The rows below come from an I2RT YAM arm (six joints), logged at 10 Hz.
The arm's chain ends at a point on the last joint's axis. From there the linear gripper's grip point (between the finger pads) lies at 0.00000 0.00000 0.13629 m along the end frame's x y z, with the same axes.
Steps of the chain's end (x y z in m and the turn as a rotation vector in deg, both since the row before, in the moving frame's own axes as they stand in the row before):
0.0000 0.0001 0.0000 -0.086 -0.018 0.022
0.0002 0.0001 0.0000 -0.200 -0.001 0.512
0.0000 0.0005 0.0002 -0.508 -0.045 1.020
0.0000 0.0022 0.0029 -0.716 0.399 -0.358
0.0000 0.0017 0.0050 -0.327 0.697 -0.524
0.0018 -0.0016 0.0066 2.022 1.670 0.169
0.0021 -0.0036 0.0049 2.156 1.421 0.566
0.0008 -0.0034 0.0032 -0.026 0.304 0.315
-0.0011 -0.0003 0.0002 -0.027 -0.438 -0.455
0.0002 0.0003 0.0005 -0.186 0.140 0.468
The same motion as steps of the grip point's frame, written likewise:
0.0000 0.0003 0.0000 -0.086 -0.018 0.022
0.0002 0.0006 0.0000 -0.200 -0.001 0.512
-0.0001 0.0017 0.0002 -0.508 -0.045 1.020
0.0010 0.0039 0.0029 -0.716 0.399 -0.358
0.0017 0.0025 0.0050 -0.327 0.697 -0.524
0.0058 -0.0064 0.0065 2.022 1.670 0.169
0.0055 -0.0087 0.0048 2.156 1.421 0.566
0.0015 -0.0033 0.0032 -0.026 0.304 0.315
-0.0021 -0.0002 0.0002 -0.027 -0.438 -0.455
0.0005 0.0007 0.0005 -0.186 0.140 0.468

